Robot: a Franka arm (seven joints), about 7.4 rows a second.
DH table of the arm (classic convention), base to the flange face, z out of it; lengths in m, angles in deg. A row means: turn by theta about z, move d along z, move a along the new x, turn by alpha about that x. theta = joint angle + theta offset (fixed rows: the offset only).
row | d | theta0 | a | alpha
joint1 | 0.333 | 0 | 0 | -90
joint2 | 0 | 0 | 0 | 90
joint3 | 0.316 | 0 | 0.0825 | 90
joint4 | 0 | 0 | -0.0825 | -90
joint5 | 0.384 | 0 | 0 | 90
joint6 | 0 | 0 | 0.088 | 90
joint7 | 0.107 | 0 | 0 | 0
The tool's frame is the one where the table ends.
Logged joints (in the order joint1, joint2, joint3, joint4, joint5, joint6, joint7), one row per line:
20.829, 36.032, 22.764, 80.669, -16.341, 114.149, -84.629
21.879, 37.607, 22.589, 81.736, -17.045, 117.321, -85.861
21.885, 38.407, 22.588, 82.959, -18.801, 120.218, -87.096
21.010, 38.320, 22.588, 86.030, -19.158, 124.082, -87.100
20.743, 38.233, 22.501, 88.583, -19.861, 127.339, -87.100
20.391, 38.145, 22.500, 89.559, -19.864, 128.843, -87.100
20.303, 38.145, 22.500, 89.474, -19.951, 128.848, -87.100
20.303, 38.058, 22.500, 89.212, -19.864, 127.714, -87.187
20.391, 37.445, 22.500, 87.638, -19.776, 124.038, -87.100
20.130, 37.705, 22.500, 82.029, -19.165, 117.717, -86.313
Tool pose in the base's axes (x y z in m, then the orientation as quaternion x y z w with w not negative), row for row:
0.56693, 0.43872, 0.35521, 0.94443, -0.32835, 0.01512, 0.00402
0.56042, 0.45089, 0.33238, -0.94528, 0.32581, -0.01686, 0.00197
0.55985, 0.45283, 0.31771, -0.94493, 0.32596, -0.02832, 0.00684
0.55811, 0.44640, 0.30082, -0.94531, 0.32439, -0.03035, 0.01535
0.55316, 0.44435, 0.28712, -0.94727, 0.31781, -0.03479, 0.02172
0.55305, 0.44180, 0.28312, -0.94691, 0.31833, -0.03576, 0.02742
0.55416, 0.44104, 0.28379, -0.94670, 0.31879, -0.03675, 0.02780
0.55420, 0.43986, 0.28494, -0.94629, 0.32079, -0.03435, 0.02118
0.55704, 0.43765, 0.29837, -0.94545, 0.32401, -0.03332, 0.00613
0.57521, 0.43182, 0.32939, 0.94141, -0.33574, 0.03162, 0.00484
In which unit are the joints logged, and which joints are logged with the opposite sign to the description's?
The joints are logged in degrees. Opposite sign: joint4, joint7.
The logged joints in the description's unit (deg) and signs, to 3 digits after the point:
20.829, 36.032, 22.764, -80.669, -16.341, 114.149, 84.629
21.879, 37.607, 22.589, -81.736, -17.045, 117.321, 85.861
21.885, 38.407, 22.588, -82.959, -18.801, 120.218, 87.096
21.010, 38.320, 22.588, -86.030, -19.158, 124.082, 87.100
20.743, 38.233, 22.501, -88.583, -19.861, 127.339, 87.100
20.391, 38.145, 22.500, -89.559, -19.864, 128.843, 87.100
20.303, 38.145, 22.500, -89.474, -19.951, 128.848, 87.100
20.303, 38.058, 22.500, -89.212, -19.864, 127.714, 87.187
20.391, 37.445, 22.500, -87.638, -19.776, 124.038, 87.100
20.130, 37.705, 22.500, -82.029, -19.165, 117.717, 86.313

